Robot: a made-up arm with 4 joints.
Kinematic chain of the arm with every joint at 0, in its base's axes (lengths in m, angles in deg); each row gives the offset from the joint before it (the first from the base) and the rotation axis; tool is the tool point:
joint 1: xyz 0 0 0.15 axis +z
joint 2: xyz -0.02 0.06 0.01 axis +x
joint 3: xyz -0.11 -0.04 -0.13 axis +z
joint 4: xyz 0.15 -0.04 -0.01 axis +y
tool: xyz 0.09 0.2 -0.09
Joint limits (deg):
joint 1: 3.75..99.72
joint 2: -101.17..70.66
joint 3: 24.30..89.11
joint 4: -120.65..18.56
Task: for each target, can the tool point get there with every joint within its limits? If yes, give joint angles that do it. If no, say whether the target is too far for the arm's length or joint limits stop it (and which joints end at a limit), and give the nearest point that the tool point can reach.
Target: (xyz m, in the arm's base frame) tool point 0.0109 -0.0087 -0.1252
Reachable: yes | joints 70.47 -74.13 36.90 -41.22
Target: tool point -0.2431 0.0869 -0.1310
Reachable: yes | joints 12.18 -48.05 76.20 -45.97
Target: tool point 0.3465 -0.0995 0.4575
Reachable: no: joint limits stop it (at a limit: joint 1, joint 2, joint 3, joint 4) | nearest point 0.2672 -0.2452 0.0433 | short by 0.446 m
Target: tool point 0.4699 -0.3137 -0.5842
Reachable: no: too far | nearest point 0.1515 -0.2130 -0.1144 | short by 0.576 m
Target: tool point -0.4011 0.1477 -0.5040
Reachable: no: too far | nearest point -0.2705 0.0958 -0.1512 | short by 0.380 m
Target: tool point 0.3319 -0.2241 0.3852
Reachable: no: joint limits stop it (at a limit: joint 1, joint 2, joint 3, joint 4) | nearest point 0.2672 -0.2452 0.0433 | short by 0.349 m
